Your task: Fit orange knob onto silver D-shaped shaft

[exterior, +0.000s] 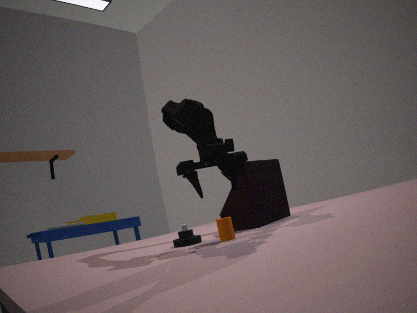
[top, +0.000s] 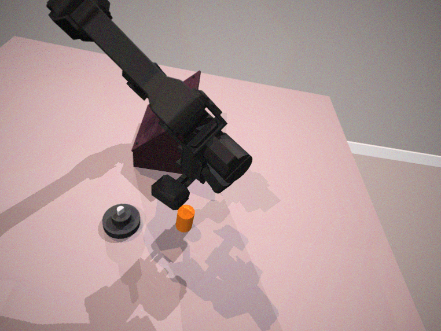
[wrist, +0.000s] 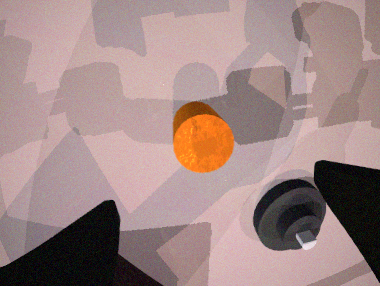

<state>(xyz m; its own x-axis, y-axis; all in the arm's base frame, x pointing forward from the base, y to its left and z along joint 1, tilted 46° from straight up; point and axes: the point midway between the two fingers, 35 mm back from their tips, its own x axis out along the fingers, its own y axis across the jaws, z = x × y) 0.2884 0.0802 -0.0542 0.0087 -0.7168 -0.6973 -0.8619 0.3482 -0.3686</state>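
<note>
The orange knob lies 80 mm below my gripper tip. Round my gripper tip: round dark pedestal (20 mm ahead, 150 mm to the right, 90 mm below).
</note>
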